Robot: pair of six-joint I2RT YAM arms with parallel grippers.
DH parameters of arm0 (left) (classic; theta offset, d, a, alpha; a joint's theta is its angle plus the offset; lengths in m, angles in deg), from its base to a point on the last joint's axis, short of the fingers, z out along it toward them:
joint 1: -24.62 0.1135 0.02 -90
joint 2: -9.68 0 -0.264 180
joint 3: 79.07 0 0.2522 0
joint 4: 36.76 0 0.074 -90
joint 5: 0.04 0 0 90
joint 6: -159.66 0.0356 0 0
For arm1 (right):
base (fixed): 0 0 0 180
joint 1: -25.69 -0.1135 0.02 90
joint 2: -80.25 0 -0.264 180
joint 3: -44.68 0 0.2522 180
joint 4: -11.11 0 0.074 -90
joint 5: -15.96 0 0 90
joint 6: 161.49 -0.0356 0 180
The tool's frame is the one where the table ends.
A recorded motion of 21 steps. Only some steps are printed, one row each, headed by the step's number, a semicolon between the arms.
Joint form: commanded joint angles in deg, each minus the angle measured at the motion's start. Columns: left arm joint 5, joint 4, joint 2, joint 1, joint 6, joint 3; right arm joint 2, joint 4, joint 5, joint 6, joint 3, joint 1.
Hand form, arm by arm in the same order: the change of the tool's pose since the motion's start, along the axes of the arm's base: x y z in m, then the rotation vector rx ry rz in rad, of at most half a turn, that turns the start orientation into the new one. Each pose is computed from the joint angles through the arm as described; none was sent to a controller.
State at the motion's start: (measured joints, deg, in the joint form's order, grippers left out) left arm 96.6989 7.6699 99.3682 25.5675 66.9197 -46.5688; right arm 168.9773 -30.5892 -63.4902 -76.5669 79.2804 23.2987
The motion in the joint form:
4: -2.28 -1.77 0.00 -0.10 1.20 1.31; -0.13 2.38 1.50 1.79 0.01 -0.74
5: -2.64 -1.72 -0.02 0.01 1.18 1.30; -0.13 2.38 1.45 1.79 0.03 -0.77
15: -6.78 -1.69 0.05 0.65 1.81 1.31; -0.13 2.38 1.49 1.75 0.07 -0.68
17: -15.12 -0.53 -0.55 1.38 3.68 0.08; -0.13 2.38 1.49 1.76 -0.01 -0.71
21: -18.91 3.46 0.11 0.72 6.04 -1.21; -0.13 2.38 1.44 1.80 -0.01 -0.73
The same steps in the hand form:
4: 0.0048 -0.0018 0.0023 0.0112 0.0102 -0.0452; -0.0013 0.0025 -0.0037 -0.0381 0.0434 -0.0054
5: 0.0048 -0.0015 0.0024 0.0095 0.0091 -0.0493; -0.0012 0.0027 -0.0037 -0.0378 0.0431 -0.0040
15: 0.0049 -0.0011 0.0022 0.0040 0.0094 -0.1110; -0.0011 0.0022 -0.0035 -0.0373 0.0423 -0.0064
17: -0.0002 -0.0031 0.0017 0.0049 -0.0025 -0.2474; -0.0014 0.0023 -0.0038 -0.0375 0.0437 -0.0058
21: -0.0039 -0.0085 0.0010 0.0377 -0.0411 -0.3318; -0.0014 0.0025 -0.0038 -0.0380 0.0438 -0.0045

